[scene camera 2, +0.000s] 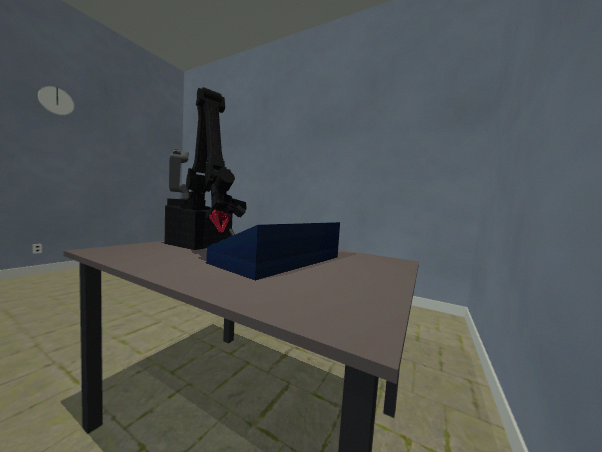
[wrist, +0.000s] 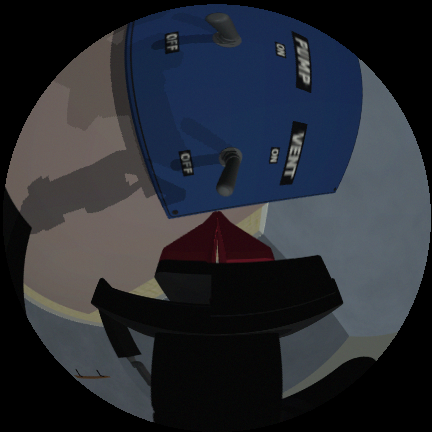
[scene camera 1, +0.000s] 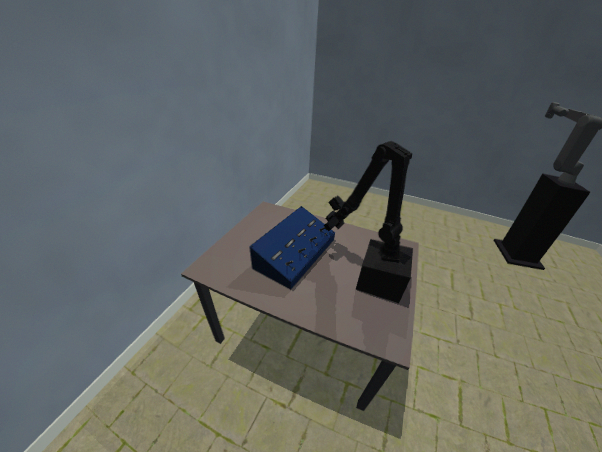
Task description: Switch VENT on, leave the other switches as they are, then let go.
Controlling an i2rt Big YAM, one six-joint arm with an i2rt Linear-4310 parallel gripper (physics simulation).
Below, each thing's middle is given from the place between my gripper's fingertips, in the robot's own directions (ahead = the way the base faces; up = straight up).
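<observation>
Blue sloped switch panel [scene camera 2: 261, 251]: 40 mm below my hand, 180 mm to the left of it, 160 mm ahead of it.
</observation>
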